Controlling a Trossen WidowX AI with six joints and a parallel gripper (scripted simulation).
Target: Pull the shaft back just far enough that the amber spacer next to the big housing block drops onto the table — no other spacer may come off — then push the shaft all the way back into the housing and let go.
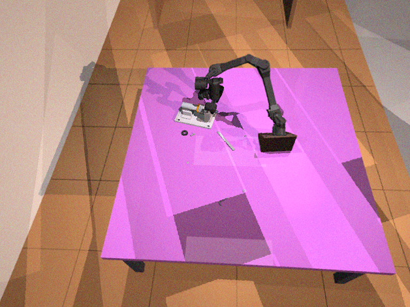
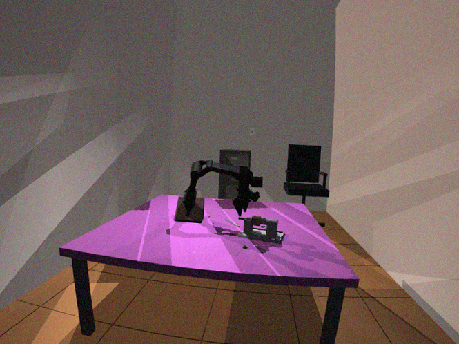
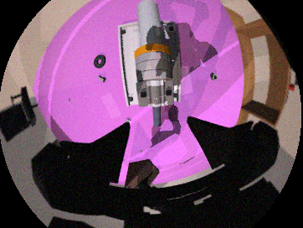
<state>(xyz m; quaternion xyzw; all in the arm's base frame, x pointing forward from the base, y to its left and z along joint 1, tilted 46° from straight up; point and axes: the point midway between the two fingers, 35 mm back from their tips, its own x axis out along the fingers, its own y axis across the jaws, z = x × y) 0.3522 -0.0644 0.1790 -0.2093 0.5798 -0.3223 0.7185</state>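
The thin dark shaft is 70 mm ahead of my gripper tip, 30 mm below it and 10 mm to the right of it. Also, from my gripper tip: grey support block: 120 mm ahead, 60 mm below, 30 mm to the right; then metal strip: 150 mm to the left, 100 mm below, 70 mm behind; then amber spacer: 100 mm ahead, 30 mm below, 20 mm to the right.
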